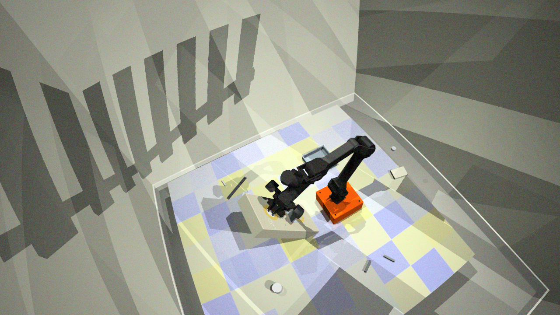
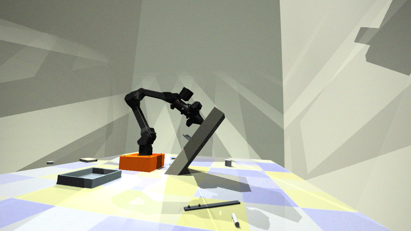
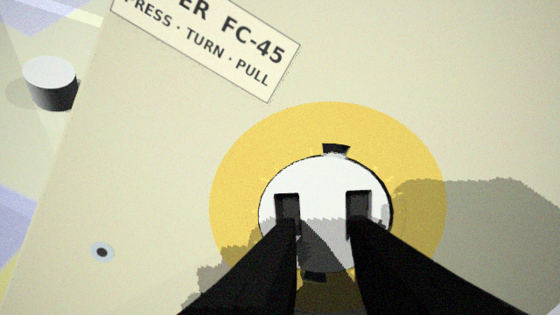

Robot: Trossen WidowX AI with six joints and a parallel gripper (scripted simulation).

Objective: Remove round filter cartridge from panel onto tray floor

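Now: the round filter cartridge 20 mm ahead of my gripper tip and 10 mm below it. Round my gripper tip: beige slab (740 mm behind, 140 mm to the left, 260 mm below); service panel (30 mm behind, 80 mm below).
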